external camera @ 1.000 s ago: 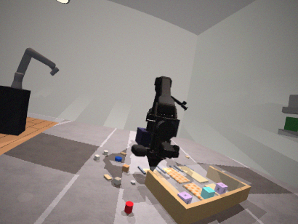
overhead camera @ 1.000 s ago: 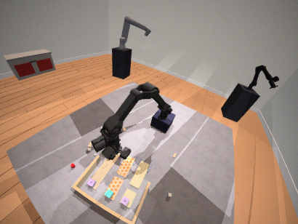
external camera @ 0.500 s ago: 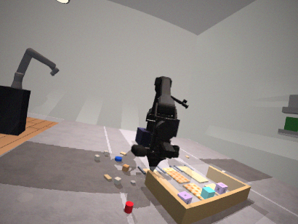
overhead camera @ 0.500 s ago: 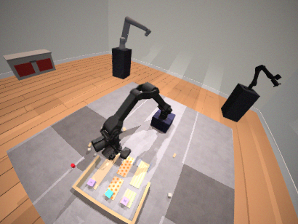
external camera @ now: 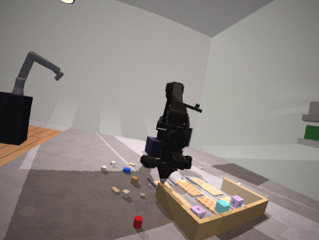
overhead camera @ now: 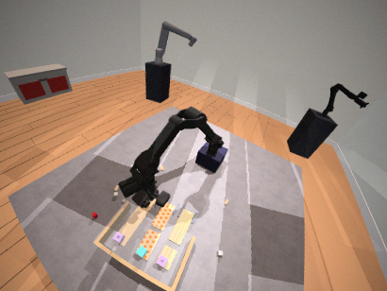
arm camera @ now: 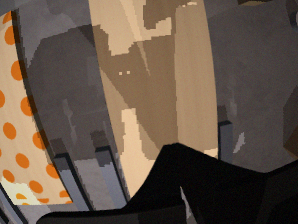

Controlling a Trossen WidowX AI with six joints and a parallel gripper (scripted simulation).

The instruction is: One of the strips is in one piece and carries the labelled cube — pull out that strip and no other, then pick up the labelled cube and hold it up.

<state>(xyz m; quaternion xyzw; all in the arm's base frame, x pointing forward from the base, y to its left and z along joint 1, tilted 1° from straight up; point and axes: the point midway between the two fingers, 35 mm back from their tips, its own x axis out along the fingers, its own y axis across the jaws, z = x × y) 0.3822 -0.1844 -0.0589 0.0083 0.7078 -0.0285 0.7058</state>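
Now: gripper tip 120 mm past the blue disc and 100 mm to the left of it. The rest, counted from my gripper tip: red cylinder 180 mm ahead, 170 mm to the right, 10 mm above.
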